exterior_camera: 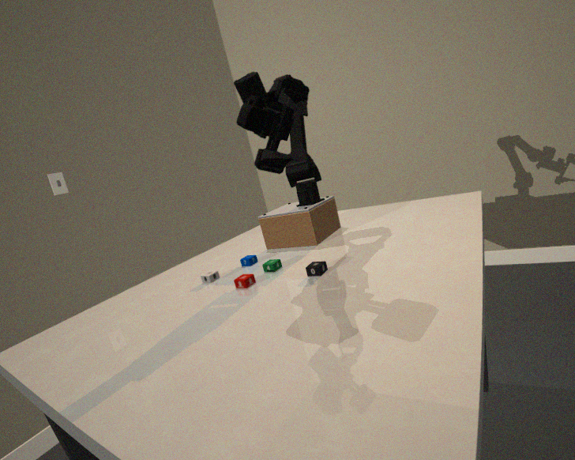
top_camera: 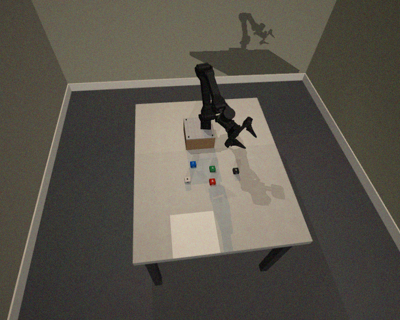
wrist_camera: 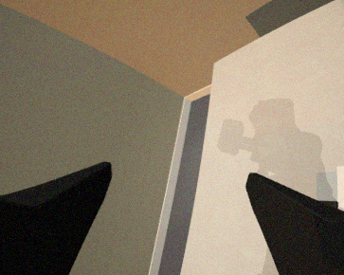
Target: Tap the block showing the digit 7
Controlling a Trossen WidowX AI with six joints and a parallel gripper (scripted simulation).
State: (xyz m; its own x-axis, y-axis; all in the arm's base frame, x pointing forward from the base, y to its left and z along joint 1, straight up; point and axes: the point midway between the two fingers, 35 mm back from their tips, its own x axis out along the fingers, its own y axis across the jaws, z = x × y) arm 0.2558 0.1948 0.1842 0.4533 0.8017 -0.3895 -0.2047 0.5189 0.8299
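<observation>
Right now my gripper tip is 290 mm to the left of the blue block, 260 mm above it and 40 mm past it. From my gripper tip the other things lie so: green block: 260 mm below, 170 mm to the right, 10 mm behind; red block: 260 mm below, 180 mm to the right, 80 mm ahead; black block: 260 mm below, 40 mm to the right.
</observation>
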